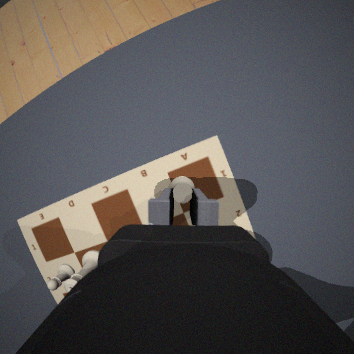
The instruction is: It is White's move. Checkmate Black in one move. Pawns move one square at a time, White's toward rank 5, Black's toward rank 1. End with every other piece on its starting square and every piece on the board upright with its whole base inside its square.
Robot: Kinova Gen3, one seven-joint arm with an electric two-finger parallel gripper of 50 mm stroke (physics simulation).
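Places are measured from the arm's base along level axes (x ahead, y left, z up), in metres.
Pixels of known places: gripper, fingertip midpoint: (181, 200).
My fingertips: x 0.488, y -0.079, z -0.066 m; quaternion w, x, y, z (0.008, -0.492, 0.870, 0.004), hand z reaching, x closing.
Note:
For each thing: its middle in the pictures, then the offset to it from my fingertips. Level surfaces: height alone.
- pale white piece with a rounded top, body centre: (181, 190) 0.009 m ahead, 0.005 m right, 0.010 m up
- chessboard, body centre: (149, 285) 0.059 m back, 0.069 m left, 0.009 m down
- thick piece, body centre: (83, 274) 0.012 m back, 0.103 m left, 0.020 m up
- dark grey round table top, its level: 0.012 m down
A pale white piece with a rounded top (182, 192) is between the fingers of my gripper (181, 200), over the brown A1 corner square. My gripper is shut on it. Whether its base touches the board is hard to tell. The chessboard (125, 181) lies at an angle, with letters A to E along its upper edge and the 1 and 2 marks at its right side. More pale pieces stand close together at the lower left: one thick piece (90, 259) and a slimmer one (65, 271) beside it. The gripper body hides most of the board and any Black pieces.
A dark grey round table top (280, 100) surrounds the board. Its curved edge runs across the upper left, with a wooden plank floor (75, 40) beyond. Shadows of the gripper and arm fall on the board's right side and the table.

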